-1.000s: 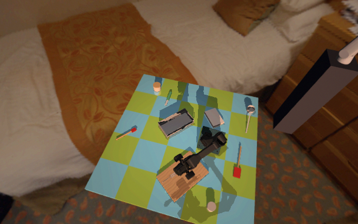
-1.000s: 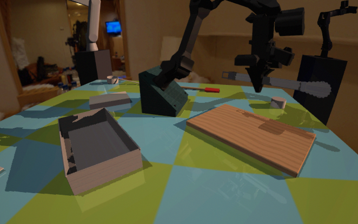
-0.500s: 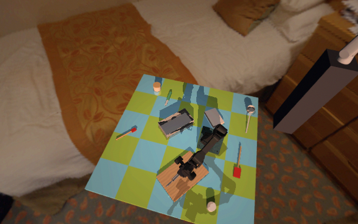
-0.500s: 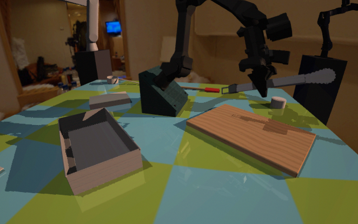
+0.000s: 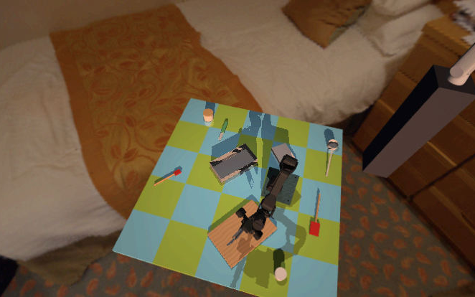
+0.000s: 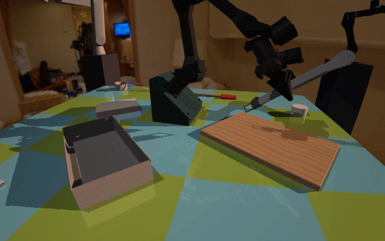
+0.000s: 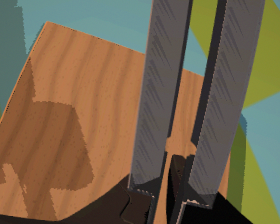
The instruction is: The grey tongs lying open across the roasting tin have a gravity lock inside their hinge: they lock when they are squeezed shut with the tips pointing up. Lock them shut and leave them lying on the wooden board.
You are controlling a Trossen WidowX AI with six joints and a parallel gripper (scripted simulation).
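Now: the wooden board 10 mm behind my gripper tip, 40 mm to the right of it and 130 mm below it. Also, from my gripper tip: red-headed spatula (440 mm behind, 260 mm to the right, 130 mm below); then grey roasting tin (180 mm ahead, 480 mm to the right, 110 mm below); then white cylinder (280 mm behind, 130 mm to the left, 120 mm below).
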